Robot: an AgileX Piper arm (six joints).
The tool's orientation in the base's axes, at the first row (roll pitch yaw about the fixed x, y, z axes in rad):
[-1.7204 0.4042 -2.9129]
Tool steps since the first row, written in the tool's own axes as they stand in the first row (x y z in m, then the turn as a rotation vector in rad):
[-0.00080 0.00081 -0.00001 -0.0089 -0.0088 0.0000]
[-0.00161 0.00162 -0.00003 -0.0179 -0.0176 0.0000]
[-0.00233 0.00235 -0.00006 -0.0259 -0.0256 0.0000]
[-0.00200 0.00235 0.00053 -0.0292 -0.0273 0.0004]
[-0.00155 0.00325 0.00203 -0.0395 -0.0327 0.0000]
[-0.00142 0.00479 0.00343 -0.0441 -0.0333 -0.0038]
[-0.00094 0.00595 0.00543 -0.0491 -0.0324 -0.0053]
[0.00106 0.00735 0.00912 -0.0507 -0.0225 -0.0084]
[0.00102 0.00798 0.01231 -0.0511 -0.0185 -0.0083]
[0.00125 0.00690 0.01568 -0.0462 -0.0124 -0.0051]
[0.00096 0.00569 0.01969 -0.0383 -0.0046 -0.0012]
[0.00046 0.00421 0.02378 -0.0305 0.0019 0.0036]
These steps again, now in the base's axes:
[0.00099 0.00037 -0.00042 0.0049 -0.0002 0.0115]
[0.00199 0.00074 -0.00084 0.0100 -0.0004 0.0230]
[0.00288 0.00109 -0.00121 0.0144 -0.0006 0.0335]
[0.00275 0.00046 -0.00142 0.0168 -0.0007 0.0362]
[0.00308 -0.00085 -0.00262 0.0241 0.0006 0.0453]
[0.00389 -0.00184 -0.00427 0.0269 0.0050 0.0481]
[0.00442 -0.00357 -0.00578 0.0313 0.0077 0.0495]
[0.00415 -0.00717 -0.00835 0.0353 0.0133 0.0415]
[0.00530 -0.01004 -0.00934 0.0370 0.0142 0.0381]
[0.00567 -0.01354 -0.00891 0.0357 0.0116 0.0301]
[0.00664 -0.01757 -0.00825 0.0324 0.0080 0.0194]
[0.00773 -0.02170 -0.00727 0.0290 0.0034 0.0098]

